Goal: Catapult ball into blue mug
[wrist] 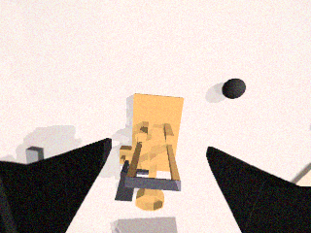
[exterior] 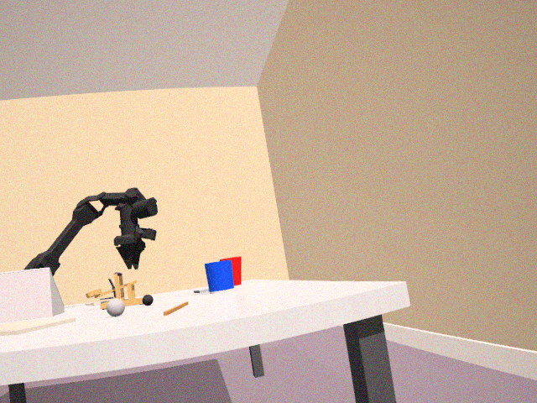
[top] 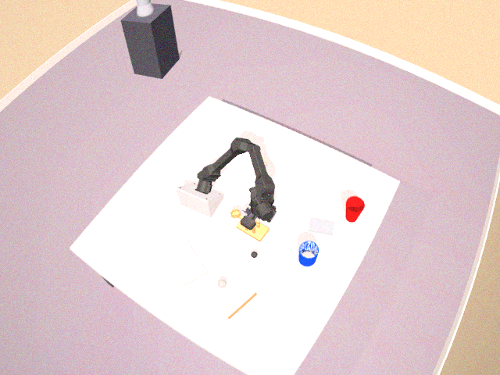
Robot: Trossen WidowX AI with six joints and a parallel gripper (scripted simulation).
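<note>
Right now the small black ball is 120 mm to the right of my gripper tip, 100 mm below it and 30 mm ahead of it. The rest, counted from my gripper tip: grey flat plate: 280 mm ahead, 140 mm to the left, 110 mm below; blue mug: 270 mm ahead, 80 mm below, 50 mm to the right; wooden catapult: 70 mm behind, 60 mm below, 40 mm to the left.
</note>
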